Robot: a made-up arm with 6 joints. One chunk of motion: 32 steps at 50 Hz.
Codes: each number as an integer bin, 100 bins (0 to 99) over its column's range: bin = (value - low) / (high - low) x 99, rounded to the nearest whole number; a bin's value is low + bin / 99 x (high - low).
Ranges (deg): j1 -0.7..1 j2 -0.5..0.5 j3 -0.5..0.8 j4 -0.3..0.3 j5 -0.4..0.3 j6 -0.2..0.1
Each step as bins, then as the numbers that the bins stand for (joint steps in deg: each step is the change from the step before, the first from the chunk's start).
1 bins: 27 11 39 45 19 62
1 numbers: -0.236 -0.389 0.012 -0.027 -0.266 -0.012
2 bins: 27 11 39 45 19 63
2 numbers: -0.236 -0.389 0.012 -0.027 -0.266 -0.009
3 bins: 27 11 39 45 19 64
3 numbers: -0.236 -0.389 0.012 -0.027 -0.266 -0.006
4 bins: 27 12 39 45 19 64
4 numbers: -0.236 -0.379 0.012 -0.027 -0.266 -0.006
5 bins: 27 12 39 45 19 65
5 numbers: -0.236 -0.379 0.012 -0.027 -0.266 -0.003
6 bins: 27 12 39 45 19 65
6 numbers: -0.236 -0.379 0.012 -0.027 -0.266 -0.003
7 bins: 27 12 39 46 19 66
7 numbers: -0.236 -0.379 0.012 -0.021 -0.266 0.000
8 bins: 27 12 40 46 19 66
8 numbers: -0.236 -0.379 0.025 -0.021 -0.266 0.000
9 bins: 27 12 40 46 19 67
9 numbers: -0.236 -0.379 0.025 -0.021 -0.266 0.003
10 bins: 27 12 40 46 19 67
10 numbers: -0.236 -0.379 0.025 -0.021 -0.266 0.003
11 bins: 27 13 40 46 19 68
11 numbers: -0.236 -0.369 0.025 -0.021 -0.266 0.006
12 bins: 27 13 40 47 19 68
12 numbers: -0.236 -0.369 0.025 -0.015 -0.266 0.006
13 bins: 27 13 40 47 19 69
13 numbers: -0.236 -0.369 0.025 -0.015 -0.266 0.009
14 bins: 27 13 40 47 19 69
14 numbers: -0.236 -0.369 0.025 -0.015 -0.266 0.009
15 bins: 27 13 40 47 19 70
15 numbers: -0.236 -0.369 0.025 -0.015 -0.266 0.012
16 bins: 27 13 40 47 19 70
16 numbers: -0.236 -0.369 0.025 -0.015 -0.266 0.012
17 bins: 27 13 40 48 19 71
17 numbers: -0.236 -0.369 0.025 -0.009 -0.266 0.015
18 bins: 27 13 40 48 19 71
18 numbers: -0.236 -0.369 0.025 -0.009 -0.266 0.015
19 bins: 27 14 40 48 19 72
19 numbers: -0.236 -0.359 0.025 -0.009 -0.266 0.018
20 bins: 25 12 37 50 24 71
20 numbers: -0.271 -0.379 -0.014 0.003 -0.230 0.015
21 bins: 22 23 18 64 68 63
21 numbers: -0.322 -0.268 -0.264 0.088 0.081 -0.009
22 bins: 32 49 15 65 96 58
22 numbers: -0.151 -0.005 -0.303 0.094 0.279 -0.024
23 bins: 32 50 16 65 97 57
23 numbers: -0.151 0.005 -0.290 0.094 0.286 -0.027
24 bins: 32 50 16 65 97 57
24 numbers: -0.151 0.005 -0.290 0.094 0.286 -0.027
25 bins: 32 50 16 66 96 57
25 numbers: -0.151 0.005 -0.290 0.100 0.279 -0.027
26 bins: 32 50 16 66 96 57
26 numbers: -0.151 0.005 -0.290 0.100 0.279 -0.027
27 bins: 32 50 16 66 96 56
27 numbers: -0.151 0.005 -0.290 0.100 0.279 -0.030
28 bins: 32 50 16 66 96 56
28 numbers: -0.151 0.005 -0.290 0.100 0.279 -0.030
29 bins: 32 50 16 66 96 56
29 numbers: -0.151 0.005 -0.290 0.100 0.279 -0.030
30 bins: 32 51 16 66 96 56
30 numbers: -0.151 0.015 -0.290 0.100 0.279 -0.030
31 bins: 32 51 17 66 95 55
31 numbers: -0.151 0.015 -0.277 0.100 0.272 -0.033
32 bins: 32 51 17 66 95 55
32 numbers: -0.151 0.015 -0.277 0.100 0.272 -0.033
